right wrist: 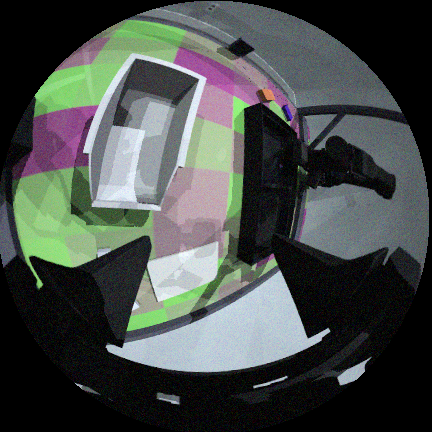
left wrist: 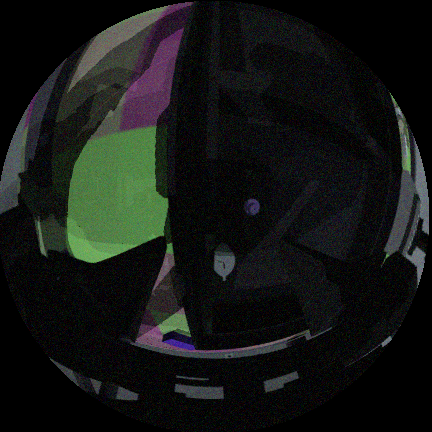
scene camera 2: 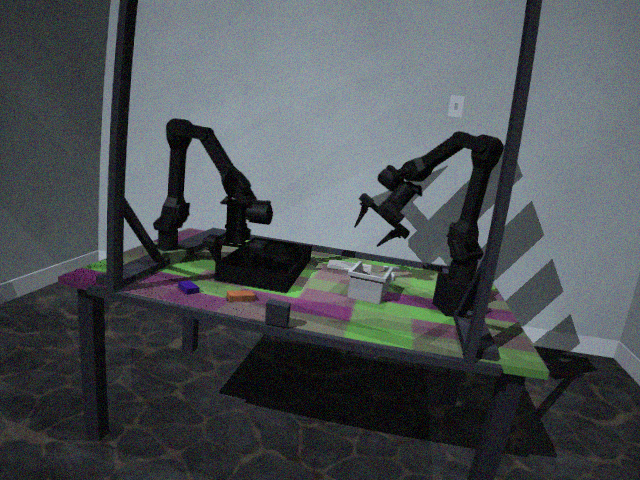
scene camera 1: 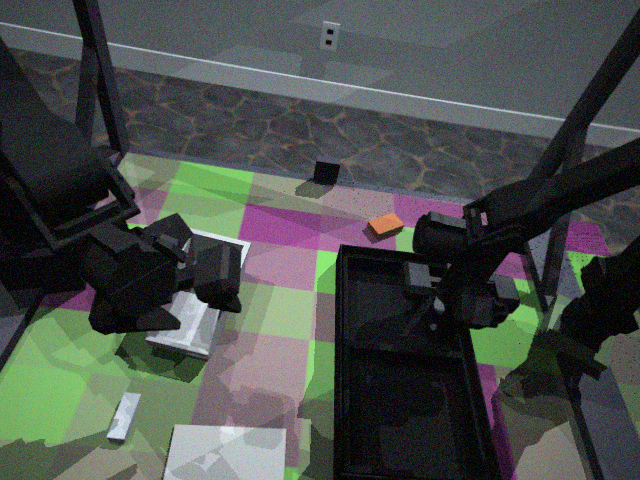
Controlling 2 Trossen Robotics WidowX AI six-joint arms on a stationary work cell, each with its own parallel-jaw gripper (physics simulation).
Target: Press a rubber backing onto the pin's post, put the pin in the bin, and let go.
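The pin, a small pale teardrop shape, lies in the black tray. The rubber backing, a small round purple piece, lies apart from it in the same tray. My left gripper is open, low over the tray's side wall, one finger outside and one inside, with the pin in view between them. My right gripper is open and empty, high above the table near the white bin. The pin's post is too small to make out.
An orange block, a blue block and a dark block stand beyond the tray. A white board and a white strip lie at scene camera 1's bottom left.
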